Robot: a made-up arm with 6 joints. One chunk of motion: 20 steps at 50 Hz.
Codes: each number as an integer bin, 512 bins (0 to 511) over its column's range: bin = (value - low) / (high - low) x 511, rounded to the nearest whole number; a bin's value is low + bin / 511 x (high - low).
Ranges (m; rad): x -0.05..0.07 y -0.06..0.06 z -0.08..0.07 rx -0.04..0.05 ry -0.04..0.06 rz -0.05..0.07
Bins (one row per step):
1: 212 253 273 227 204 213
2: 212 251 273 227 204 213
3: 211 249 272 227 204 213
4: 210 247 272 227 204 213
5: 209 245 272 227 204 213
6: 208 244 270 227 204 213
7: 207 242 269 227 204 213
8: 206 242 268 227 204 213
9: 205 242 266 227 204 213
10: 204 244 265 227 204 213
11: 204 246 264 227 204 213
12: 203 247 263 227 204 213
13: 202 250 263 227 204 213
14: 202 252 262 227 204 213
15: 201 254 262 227 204 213
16: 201 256 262 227 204 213
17: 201 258 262 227 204 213
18: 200 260 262 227 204 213
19: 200 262 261 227 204 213
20: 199 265 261 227 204 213
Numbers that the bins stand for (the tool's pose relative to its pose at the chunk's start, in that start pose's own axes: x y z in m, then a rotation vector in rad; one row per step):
1: -0.0002 -0.0006 0.0001 0.0000 -0.0001 0.0000
2: -0.0002 -0.0011 0.0001 0.0000 -0.0001 0.0000
3: -0.0005 -0.0015 -0.0002 0.0000 -0.0001 0.0000
4: -0.0007 -0.0020 -0.0002 0.0000 -0.0001 0.0000
5: -0.0009 -0.0025 -0.0002 0.0000 -0.0001 0.0000
6: -0.0012 -0.0027 -0.0007 0.0000 -0.0001 0.0000
7: -0.0014 -0.0032 -0.0010 0.0000 -0.0001 0.0000
8: -0.0016 -0.0032 -0.0013 0.0000 -0.0001 0.0000
9: -0.0019 -0.0032 -0.0019 0.0000 -0.0001 0.0000
10: -0.0021 -0.0027 -0.0022 0.0000 -0.0001 0.0000
11: -0.0021 -0.0022 -0.0025 0.0000 -0.0001 0.0000
12: -0.0023 -0.0020 -0.0028 0.0000 -0.0001 0.0000
13: -0.0026 -0.0013 -0.0028 0.0000 -0.0001 0.0000
14: -0.0026 -0.0008 -0.0031 0.0000 -0.0001 0.0000
15: -0.0028 -0.0004 -0.0031 0.0000 -0.0001 0.0000
16: -0.0028 0.0001 -0.0031 0.0000 -0.0001 0.0000
17: -0.0028 0.0006 -0.0031 0.0000 -0.0001 0.0000
18: -0.0030 0.0011 -0.0031 0.0000 -0.0001 0.0000
19: -0.0030 0.0015 -0.0034 0.0000 -0.0001 0.0000
20: -0.0033 0.0022 -0.0034 0.0000 -0.0001 0.0000

